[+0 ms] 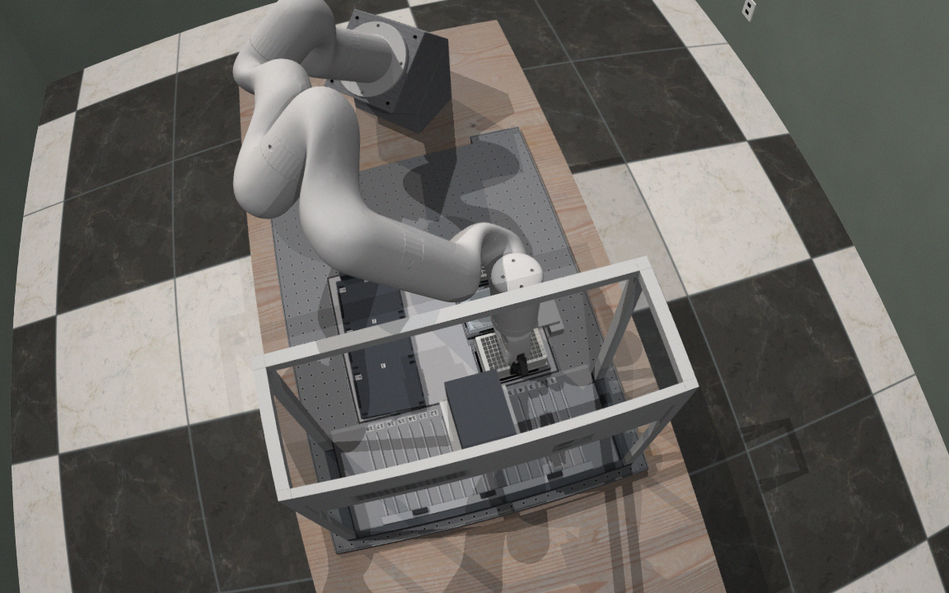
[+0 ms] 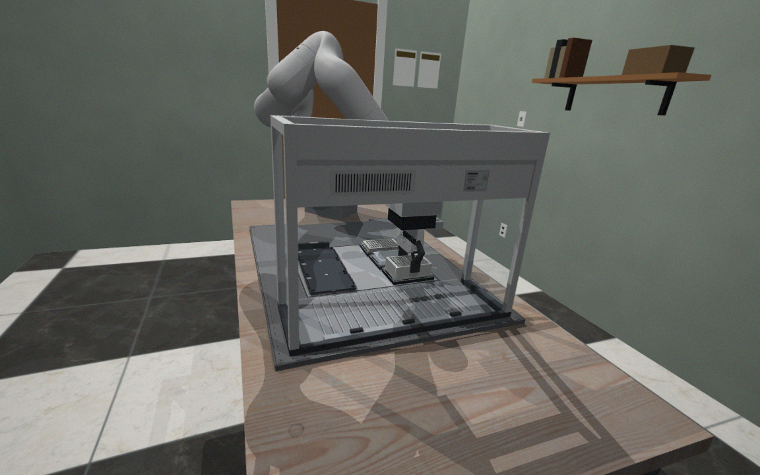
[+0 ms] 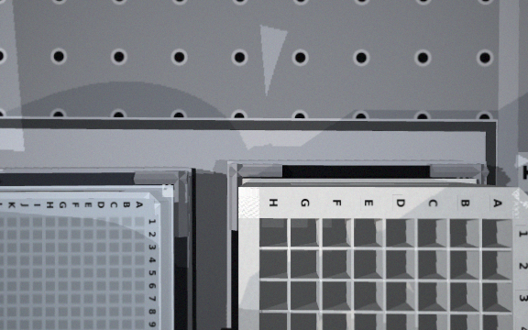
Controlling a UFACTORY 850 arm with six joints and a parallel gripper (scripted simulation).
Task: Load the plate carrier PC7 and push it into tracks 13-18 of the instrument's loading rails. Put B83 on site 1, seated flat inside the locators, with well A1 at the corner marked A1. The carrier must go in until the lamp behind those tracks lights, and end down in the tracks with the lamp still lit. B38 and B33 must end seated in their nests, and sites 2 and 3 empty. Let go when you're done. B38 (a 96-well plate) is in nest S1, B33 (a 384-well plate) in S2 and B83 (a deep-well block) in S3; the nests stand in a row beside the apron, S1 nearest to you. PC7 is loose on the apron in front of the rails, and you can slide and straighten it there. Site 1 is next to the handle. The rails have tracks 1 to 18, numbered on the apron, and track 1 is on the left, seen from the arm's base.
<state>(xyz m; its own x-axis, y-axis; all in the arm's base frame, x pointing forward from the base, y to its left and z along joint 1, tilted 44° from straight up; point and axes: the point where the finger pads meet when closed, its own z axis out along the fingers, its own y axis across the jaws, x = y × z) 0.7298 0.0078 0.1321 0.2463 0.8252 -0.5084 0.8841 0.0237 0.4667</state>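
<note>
The nest S3 is 4 cm below my hand. From my hand the other things lie so: 96-well plate B38 (21 cm behind, 6 cm to the left, 2 cm below); plate carrier PC7 (21 cm to the right, 17 cm behind, 3 cm below); frame bar (43 cm above, 15 cm to the right, 6 cm ahead).
</note>
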